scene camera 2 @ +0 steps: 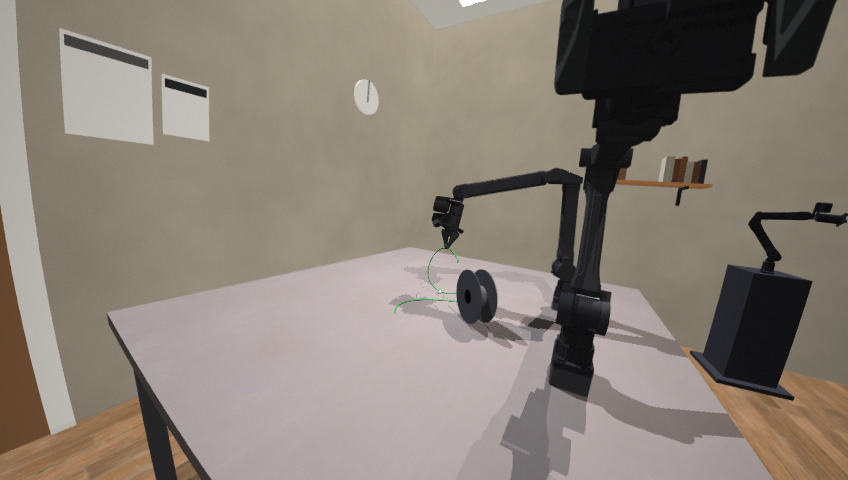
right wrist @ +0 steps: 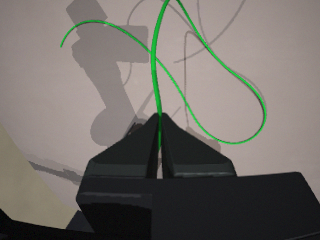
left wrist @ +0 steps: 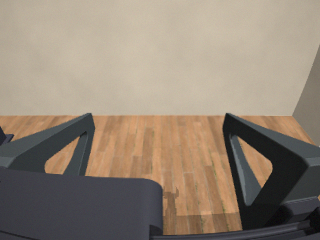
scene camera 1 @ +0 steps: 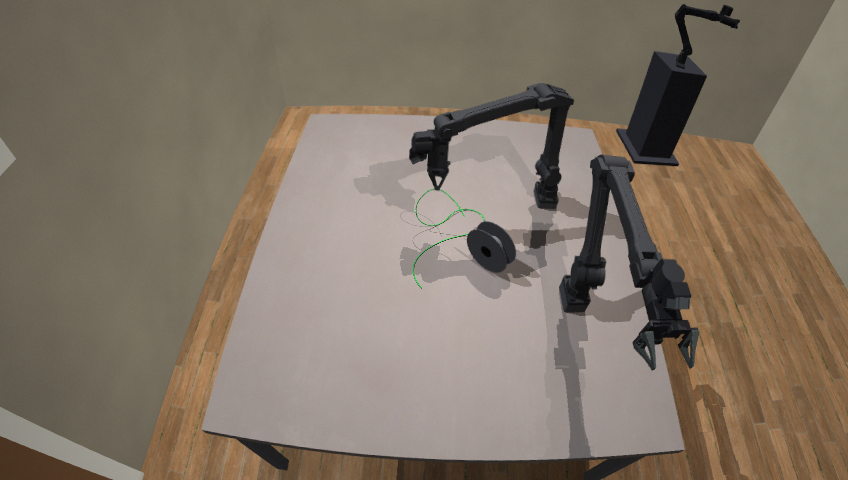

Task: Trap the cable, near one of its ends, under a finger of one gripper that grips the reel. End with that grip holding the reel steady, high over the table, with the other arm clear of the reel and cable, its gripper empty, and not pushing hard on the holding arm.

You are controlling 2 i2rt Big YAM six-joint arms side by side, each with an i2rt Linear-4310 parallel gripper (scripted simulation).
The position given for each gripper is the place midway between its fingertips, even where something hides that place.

In view: the left gripper (scene camera 1: 673, 368), the right gripper (right wrist: 159, 120) and a dark reel (scene camera 2: 469, 296).
The dark reel is seen too in scene camera 1 (scene camera 1: 488, 247). The left gripper shows as well in the left wrist view (left wrist: 158, 120). The left wrist view does not show the dark reel: it is out of frame.
